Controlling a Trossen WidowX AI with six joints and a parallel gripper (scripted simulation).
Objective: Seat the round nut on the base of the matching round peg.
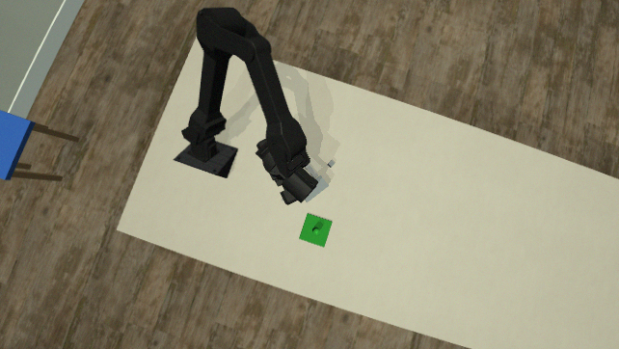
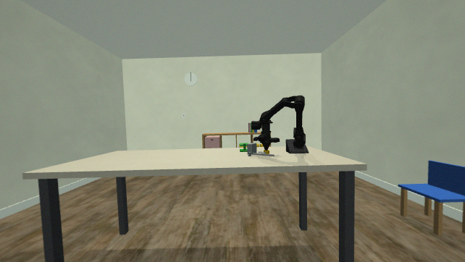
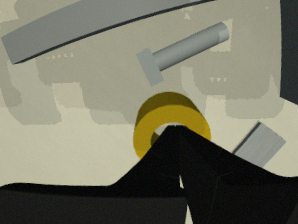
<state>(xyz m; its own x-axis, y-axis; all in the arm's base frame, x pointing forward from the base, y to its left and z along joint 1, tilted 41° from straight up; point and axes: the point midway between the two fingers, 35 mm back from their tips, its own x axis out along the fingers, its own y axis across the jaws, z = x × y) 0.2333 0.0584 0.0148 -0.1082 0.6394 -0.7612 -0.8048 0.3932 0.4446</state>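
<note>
My hand is 20 mm short of the grey bolt, 30 mm to the right of it and 40 mm above it. From my hand the other things lie so: grey block (100 mm ahead, 10 mm below); curved grey strip (20 mm ahead, 70 mm to the left, 50 mm below); small grey square piece (40 mm ahead, 60 mm to the right, 50 mm below).
</note>
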